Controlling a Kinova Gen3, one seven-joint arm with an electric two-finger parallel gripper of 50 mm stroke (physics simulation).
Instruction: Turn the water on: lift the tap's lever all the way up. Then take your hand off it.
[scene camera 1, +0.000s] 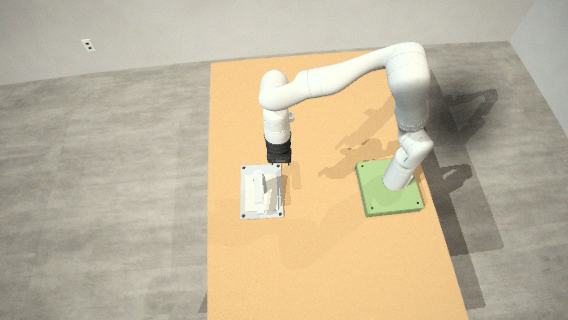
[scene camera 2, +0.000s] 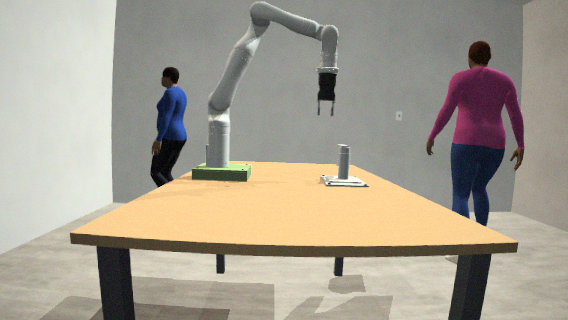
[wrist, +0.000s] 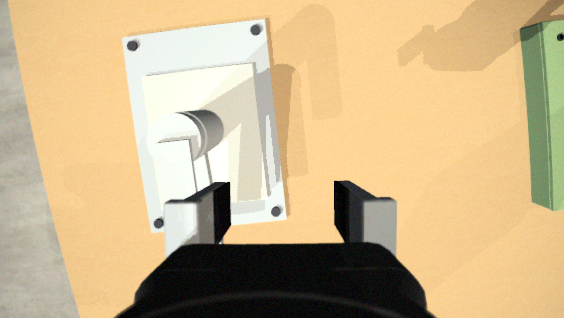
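Note:
The white tap (scene camera 1: 259, 187) (scene camera 2: 344, 164) stands upright on a pale plate (scene camera 1: 243, 200) (scene camera 2: 357, 184) (wrist: 195, 45) bolted to the table. Its flat lever (wrist: 175, 167) sits on top of the round body (wrist: 212, 131), over the spout; it looks low and near level, but its exact tilt is hard to tell. My gripper (scene camera 1: 281, 164) (scene camera 2: 325, 115) (wrist: 282, 203) is open and empty, pointing down. It hangs well above the tap, apart from it, and to one side. In the wrist view the left finger hides the lever's far end.
The arm's green base (scene camera 1: 372, 175) (scene camera 2: 220, 174) (wrist: 540, 120) stands on the table (scene camera 1: 240, 280) (scene camera 2: 300, 220), across from the tap. A person in blue (scene camera 2: 172, 115) and a person in pink (scene camera 2: 480, 110) stand beyond the table. The table's edge runs beside the plate.

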